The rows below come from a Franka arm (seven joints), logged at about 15 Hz.
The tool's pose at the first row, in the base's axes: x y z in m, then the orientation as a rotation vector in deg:
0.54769 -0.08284 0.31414 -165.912 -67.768 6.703
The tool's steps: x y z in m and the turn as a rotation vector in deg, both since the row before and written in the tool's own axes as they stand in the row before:
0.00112 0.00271 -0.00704 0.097 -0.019 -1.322
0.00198 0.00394 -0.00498 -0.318 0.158 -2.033
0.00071 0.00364 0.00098 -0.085 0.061 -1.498
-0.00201 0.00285 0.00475 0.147 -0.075 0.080
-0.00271 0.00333 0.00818 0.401 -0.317 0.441
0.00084 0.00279 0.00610 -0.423 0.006 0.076
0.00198 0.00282 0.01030 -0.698 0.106 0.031
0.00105 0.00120 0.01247 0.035 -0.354 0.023
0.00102 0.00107 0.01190 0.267 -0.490 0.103
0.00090 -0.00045 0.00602 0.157 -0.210 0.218
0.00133 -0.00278 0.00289 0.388 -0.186 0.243
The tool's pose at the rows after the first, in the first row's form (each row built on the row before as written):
0.55090 -0.08387 0.32098 -164.997 -69.621 6.771
0.55547 -0.08512 0.32565 -163.888 -72.616 6.333
0.55857 -0.08706 0.32449 -162.929 -74.756 6.178
0.55910 -0.09053 0.31976 -162.886 -74.594 6.378
0.55928 -0.09490 0.31162 -162.954 -73.858 7.085
0.56144 -0.09622 0.30535 -163.355 -73.933 6.819
0.56410 -0.09683 0.29484 163.868 74.147 -6.236
0.56491 -0.09720 0.28230 163.758 74.064 -6.761
0.56558 -0.09754 0.27033 163.828 73.915 -7.635
0.56538 -0.09679 0.26428 163.997 73.612 -8.038
0.56395 -0.09406 0.26139 -164.006 -73.177 8.546

